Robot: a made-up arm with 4 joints.
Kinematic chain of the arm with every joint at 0, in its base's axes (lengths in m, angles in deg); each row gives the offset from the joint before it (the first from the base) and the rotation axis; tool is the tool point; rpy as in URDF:
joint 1: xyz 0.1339 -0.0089 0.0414 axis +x
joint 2: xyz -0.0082 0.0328 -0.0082 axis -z
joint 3: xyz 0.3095 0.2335 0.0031 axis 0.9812 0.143 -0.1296
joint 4: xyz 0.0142 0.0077 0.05 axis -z
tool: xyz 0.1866 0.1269 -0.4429 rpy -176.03 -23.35 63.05
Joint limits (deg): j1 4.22..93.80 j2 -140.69..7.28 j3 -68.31..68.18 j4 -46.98..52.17
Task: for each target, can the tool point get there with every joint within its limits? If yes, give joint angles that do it. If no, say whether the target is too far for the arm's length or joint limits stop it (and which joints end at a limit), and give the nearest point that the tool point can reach.
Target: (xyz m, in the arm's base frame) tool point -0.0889 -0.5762 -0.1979
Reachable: no: joint limits stop it (at a limit: joint 1, joint 2, joint 4) | nearest point -0.5476 -0.2185 -0.2084 | short by 0.582 m
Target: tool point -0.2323 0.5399 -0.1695
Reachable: yes | joints 12.22 -124.31 -51.08 8.35
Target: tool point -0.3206 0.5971 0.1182
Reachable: yes | joints 48.62 -103.68 -4.22 2.56
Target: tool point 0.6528 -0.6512 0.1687
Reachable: no: joint limits stop it (at a limit: joint 1, joint 2, joint 3, joint 4) | nearest point 0.7272 -0.1430 -0.0540 | short by 0.560 m
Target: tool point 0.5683 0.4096 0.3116
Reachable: yes | joints 75.49 -34.21 -58.00 -7.32
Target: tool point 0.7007 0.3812 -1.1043
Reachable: no: too far | nearest point 0.5613 0.2794 -0.3907 | short by 0.734 m
